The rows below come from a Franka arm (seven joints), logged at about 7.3 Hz.
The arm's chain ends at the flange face. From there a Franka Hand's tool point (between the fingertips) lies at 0.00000 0.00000 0.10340 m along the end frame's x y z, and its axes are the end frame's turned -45 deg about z.
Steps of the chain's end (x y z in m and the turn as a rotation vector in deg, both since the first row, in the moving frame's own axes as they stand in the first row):
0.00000, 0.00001, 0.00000, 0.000, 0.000, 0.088
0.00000, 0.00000, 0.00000, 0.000, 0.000, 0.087
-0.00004, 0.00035, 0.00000, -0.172, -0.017, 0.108
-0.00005, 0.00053, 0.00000, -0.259, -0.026, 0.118
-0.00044, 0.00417, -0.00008, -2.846, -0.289, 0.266
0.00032, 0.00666, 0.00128, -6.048, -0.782, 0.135
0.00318, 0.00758, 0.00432, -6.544, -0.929, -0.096
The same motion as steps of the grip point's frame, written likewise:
-0.00001, 0.00001, 0.00000, 0.000, 0.000, 0.088
0.00000, 0.00000, 0.00000, 0.000, 0.000, 0.087
-0.00052, 0.00042, 0.00000, -0.110, -0.134, 0.108
-0.00077, 0.00064, 0.00000, -0.165, -0.202, 0.118
-0.00727, 0.00589, -0.00021, -1.808, -2.217, 0.266
-0.01319, 0.01163, 0.00069, -3.724, -4.830, 0.135
-0.01262, 0.01477, 0.00363, -3.970, -5.284, -0.096

